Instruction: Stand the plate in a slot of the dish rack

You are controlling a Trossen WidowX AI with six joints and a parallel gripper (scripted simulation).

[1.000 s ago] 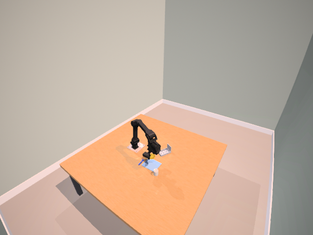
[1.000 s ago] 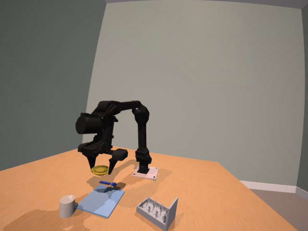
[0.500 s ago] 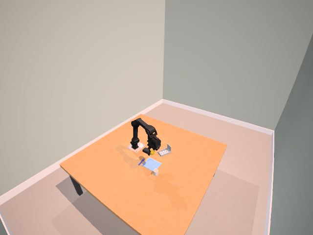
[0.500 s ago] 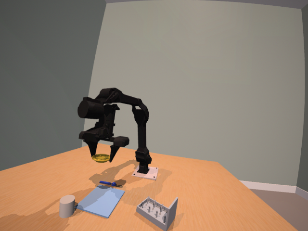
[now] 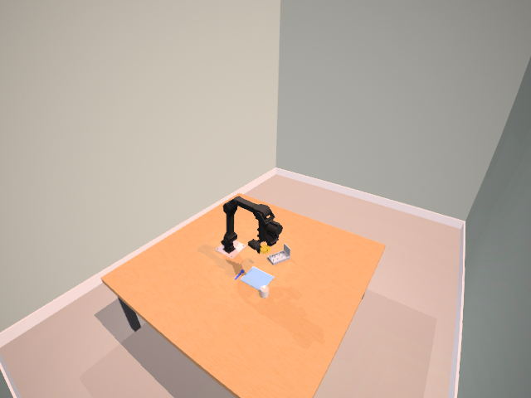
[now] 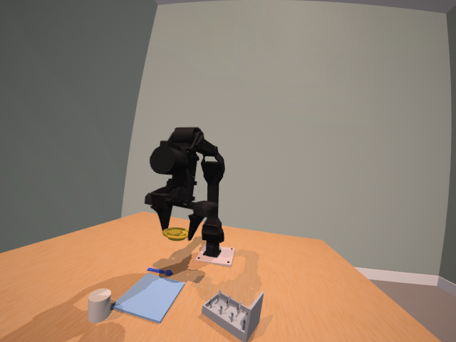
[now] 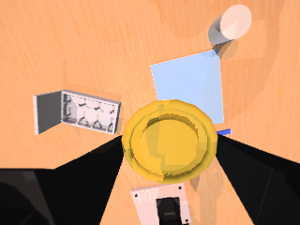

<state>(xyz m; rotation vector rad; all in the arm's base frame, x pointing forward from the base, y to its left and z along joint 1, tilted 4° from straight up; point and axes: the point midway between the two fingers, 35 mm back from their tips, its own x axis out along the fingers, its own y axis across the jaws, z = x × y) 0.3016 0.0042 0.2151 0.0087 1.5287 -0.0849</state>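
The grey dish rack is 1 cm behind my gripper tip, 16 cm to the left of it and 15 cm below it. From my gripper tip the other things lie so: white cup (11 cm ahead, 12 cm to the right, 15 cm below); then light blue mat (6 cm to the right, 18 cm below); then yellow plate (1 cm above).
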